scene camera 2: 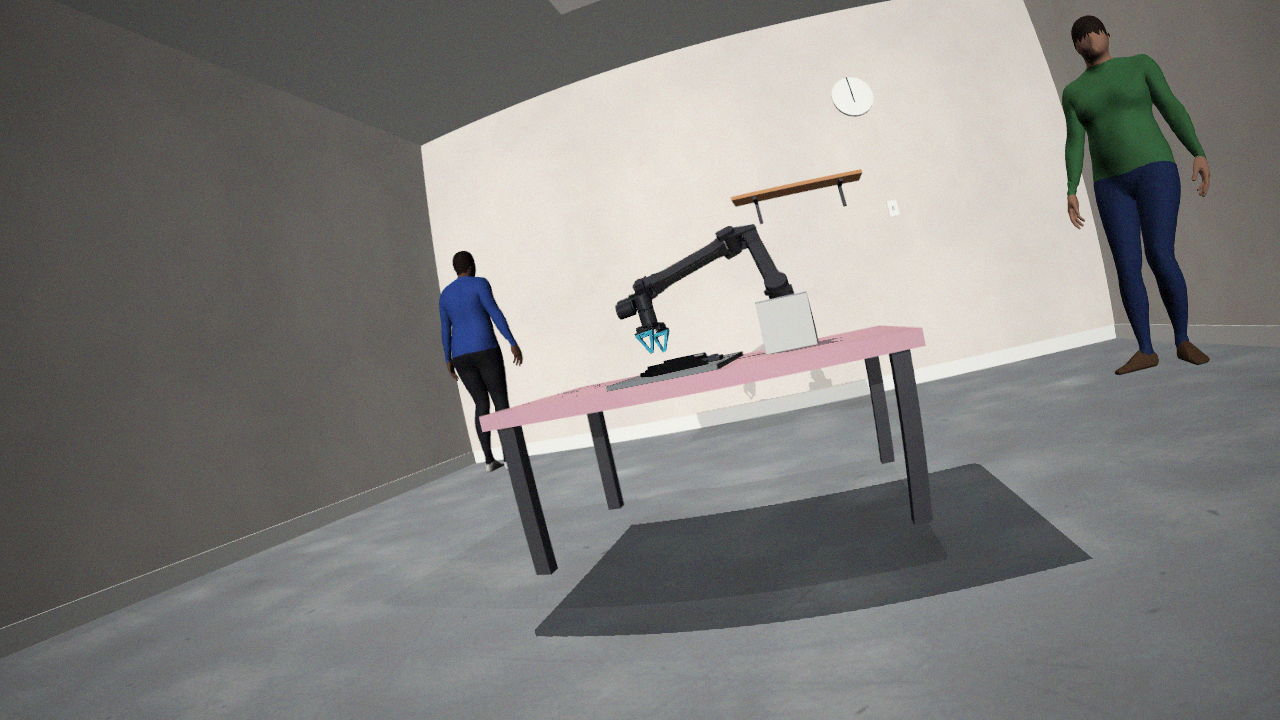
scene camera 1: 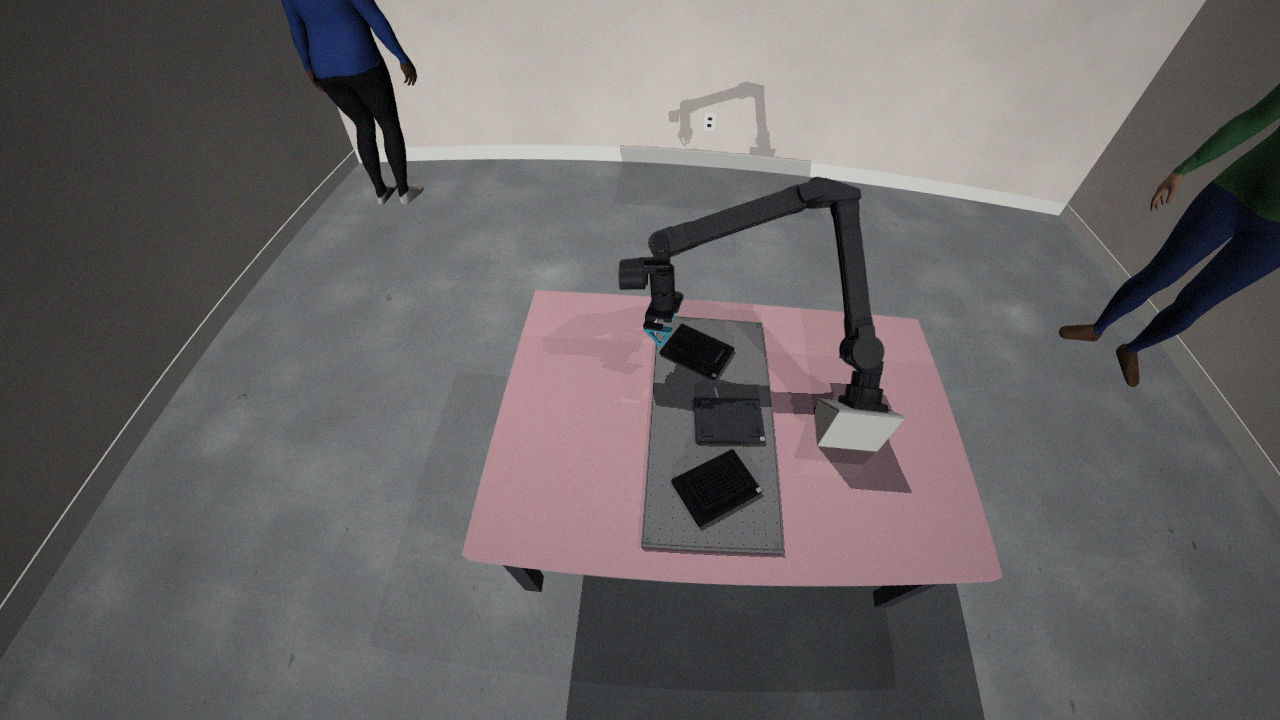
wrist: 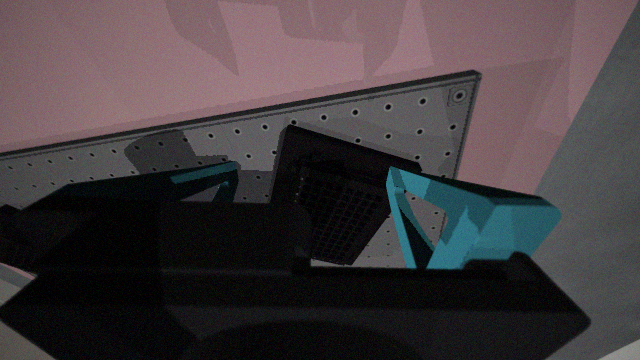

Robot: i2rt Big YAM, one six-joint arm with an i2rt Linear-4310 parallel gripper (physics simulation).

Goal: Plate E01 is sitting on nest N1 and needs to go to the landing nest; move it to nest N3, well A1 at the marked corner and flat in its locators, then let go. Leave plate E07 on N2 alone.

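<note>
Two black well plates sit on nests on a grey perforated board (scene camera 1: 664,523) (scene camera 2: 626,384) (wrist: 340,123). The far plate (scene camera 1: 696,351) (wrist: 340,215) lies turned at the board's back end; the near plate (scene camera 1: 716,488) lies turned the other way at the front. I cannot read labels, so which is E01 or E07 is not clear. An empty dark grey nest (scene camera 1: 729,420) lies between them, with a small white mark at its front right corner. My gripper (scene camera 1: 659,340) (scene camera 2: 656,350) (wrist: 313,172), with cyan fingers, is open and empty above the far plate's left side; its body hides part of that plate in the wrist view.
The board lies on a pink table (scene camera 1: 572,429) (scene camera 2: 554,402). The arm's pale base block (scene camera 1: 857,427) (scene camera 2: 787,322) stands to the board's right. A person in blue (scene camera 1: 344,40) (scene camera 2: 469,308) stands behind at the left, one in green (scene camera 1: 1253,179) (scene camera 2: 1118,116) at the right, both off the table.
</note>
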